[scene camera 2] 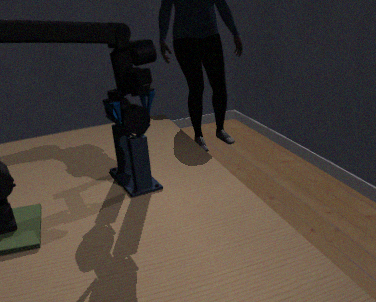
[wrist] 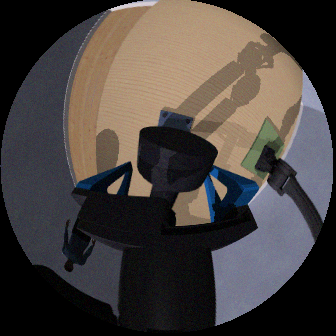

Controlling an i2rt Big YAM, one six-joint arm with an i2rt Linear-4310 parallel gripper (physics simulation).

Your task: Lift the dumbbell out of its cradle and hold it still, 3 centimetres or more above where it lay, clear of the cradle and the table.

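Seen in the pictures: gripper, fingertip midpoint: (scene camera 2: 134, 120) (wrist: 166, 164); arm's base, link origin: (scene camera 2: 0, 224) (wrist: 264, 158).
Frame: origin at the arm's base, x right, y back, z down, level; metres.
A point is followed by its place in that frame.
Note:
The black dumbbell (scene camera 2: 137, 120) @(x 0.042, y -0.434, z -0.209 m) (wrist: 176, 142) @(x 0.043, y -0.437, z -0.231 m) lies across the top of the dark blue cradle (scene camera 2: 141, 162) @(x 0.036, y -0.432, z -0.079 m) (wrist: 175, 119) @(x 0.036, y -0.432, z 0.006 m), whose two uprights stand on a flat base plate. One round head faces scene camera 2; in the wrist view the bar runs from the near head back toward the gripper's body, where the other end is largely hidden. My gripper (scene camera 2: 132, 118) @(x 0.000, y -0.440, z -0.198 m) (wrist: 166, 164) @(x 0.000, y -0.440, z -0.198 m) is open, pointing down from above. Its blue fingers stand on either side of the dumbbell, with a gap to each side in the wrist view. Nothing is gripped.
The cradle stands on the wooden table (scene camera 2: 215, 240) @(x 0.380, y -0.455, z 0.014 m) (wrist: 165, 60) @(x 0.229, y -0.493, z 0.014 m). A green mat (scene camera 2: 31, 227) @(x 0.067, y -0.079, z 0.002 m) (wrist: 256, 145) @(x 0.037, y -0.091, z 0.003 m) with the black arm base (scene camera 2: 6, 220) @(x 0.036, y -0.021, z -0.024 m) on it is to the left in the scene view. A person (scene camera 2: 202, 65) (wrist: 77, 245) stands beyond the table edge.

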